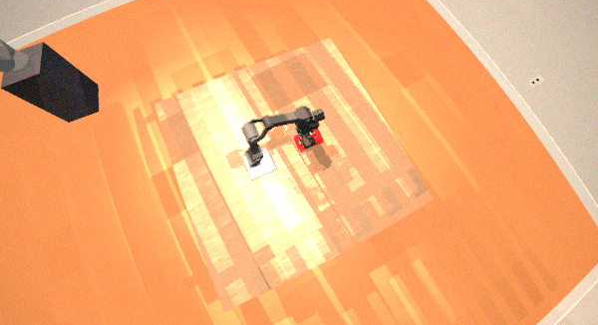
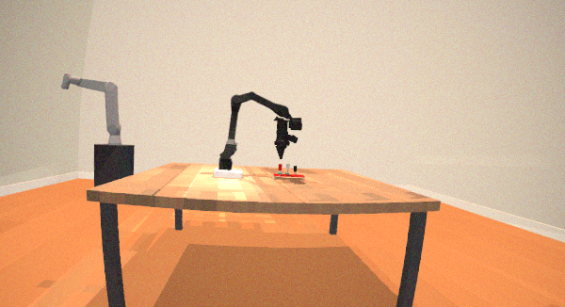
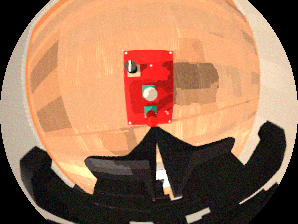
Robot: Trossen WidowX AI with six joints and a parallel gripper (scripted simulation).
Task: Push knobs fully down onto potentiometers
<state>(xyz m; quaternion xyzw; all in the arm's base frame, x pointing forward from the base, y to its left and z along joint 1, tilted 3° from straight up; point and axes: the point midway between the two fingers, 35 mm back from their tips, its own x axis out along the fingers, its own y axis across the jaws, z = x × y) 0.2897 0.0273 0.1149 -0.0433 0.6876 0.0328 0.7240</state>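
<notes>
Right now my gripper tip is 5 cm above the red knob. From my gripper tip the other things lie so: black knob 8 cm ahead, 3 cm to the left, 5 cm below.
</notes>
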